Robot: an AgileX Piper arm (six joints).
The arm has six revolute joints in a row. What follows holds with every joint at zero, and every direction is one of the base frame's.
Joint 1 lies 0.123 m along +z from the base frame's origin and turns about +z.
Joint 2 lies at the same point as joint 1 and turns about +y.
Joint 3 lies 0.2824 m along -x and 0.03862 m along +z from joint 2 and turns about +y.
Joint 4 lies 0.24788 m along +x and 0.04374 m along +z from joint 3 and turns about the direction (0.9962, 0, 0.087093).
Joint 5 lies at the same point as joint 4 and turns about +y.
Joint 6 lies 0.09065 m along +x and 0.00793 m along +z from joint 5 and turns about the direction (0.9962, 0, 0.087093).
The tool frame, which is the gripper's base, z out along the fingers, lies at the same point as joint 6; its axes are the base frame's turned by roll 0, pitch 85.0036 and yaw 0 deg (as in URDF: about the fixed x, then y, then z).
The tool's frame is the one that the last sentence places.
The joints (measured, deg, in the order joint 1, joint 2, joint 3, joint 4, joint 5, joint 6), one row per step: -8.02 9.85 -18.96 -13.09 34.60 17.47; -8.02 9.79 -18.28 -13.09 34.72 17.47; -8.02 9.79 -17.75 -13.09 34.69 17.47; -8.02 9.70 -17.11 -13.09 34.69 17.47; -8.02 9.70 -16.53 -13.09 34.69 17.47; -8.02 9.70 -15.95 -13.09 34.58 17.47; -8.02 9.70 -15.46 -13.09 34.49 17.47; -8.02 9.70 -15.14 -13.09 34.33 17.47; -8.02 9.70 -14.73 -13.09 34.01 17.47; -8.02 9.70 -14.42 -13.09 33.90 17.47
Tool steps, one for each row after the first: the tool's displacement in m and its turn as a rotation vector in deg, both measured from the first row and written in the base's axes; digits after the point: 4 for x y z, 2 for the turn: 0.0004 -0.0001 -0.0040 0.11 0.73 -0.03; 0.0008 -0.0001 -0.0069 0.18 1.22 -0.02; 0.0011 -0.0002 -0.0104 0.25 1.77 -0.02; 0.0015 -0.0002 -0.0137 0.33 2.34 -0.02; 0.0020 -0.0003 -0.0169 0.40 2.81 0.00; 0.0023 -0.0003 -0.0195 0.45 3.21 0.02; 0.0026 -0.0003 -0.0211 0.46 3.38 0.06; 0.0030 -0.0003 -0.0230 0.46 3.47 0.13; 0.0033 -0.0002 -0.0246 0.48 3.68 0.16
